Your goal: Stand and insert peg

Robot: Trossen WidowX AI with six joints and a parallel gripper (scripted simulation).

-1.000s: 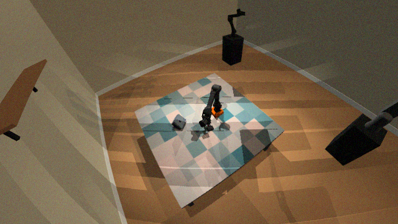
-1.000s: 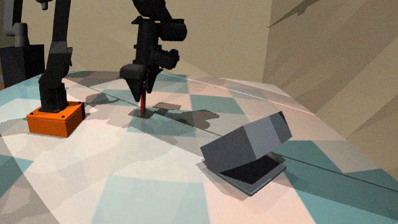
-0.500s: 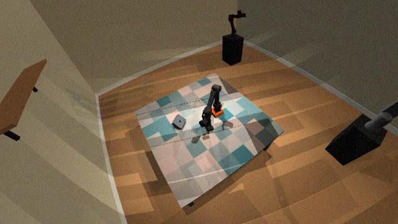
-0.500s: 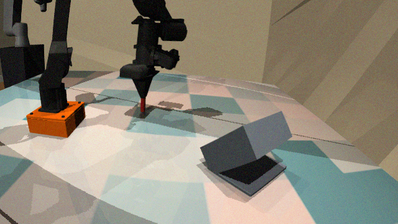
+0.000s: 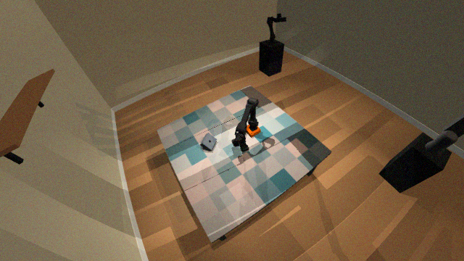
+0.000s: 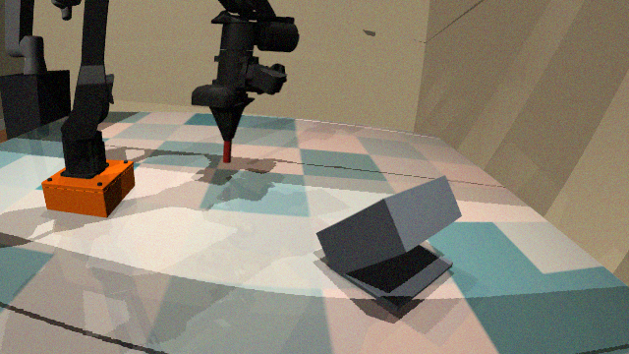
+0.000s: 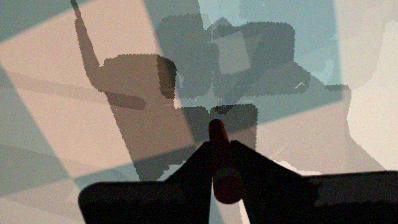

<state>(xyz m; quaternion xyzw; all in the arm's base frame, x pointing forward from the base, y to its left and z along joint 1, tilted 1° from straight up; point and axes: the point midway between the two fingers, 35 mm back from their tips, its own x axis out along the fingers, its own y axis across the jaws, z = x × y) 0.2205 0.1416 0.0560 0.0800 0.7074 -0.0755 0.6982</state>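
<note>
The grey sloped panel is 23 cm to the right of my gripper tip, 23 cm ahead of it and 1 cm below it. Also, from my gripper tip: red peg 2 cm above; flat dark plate 25 cm to the right, 24 cm ahead, 6 cm below.
</note>
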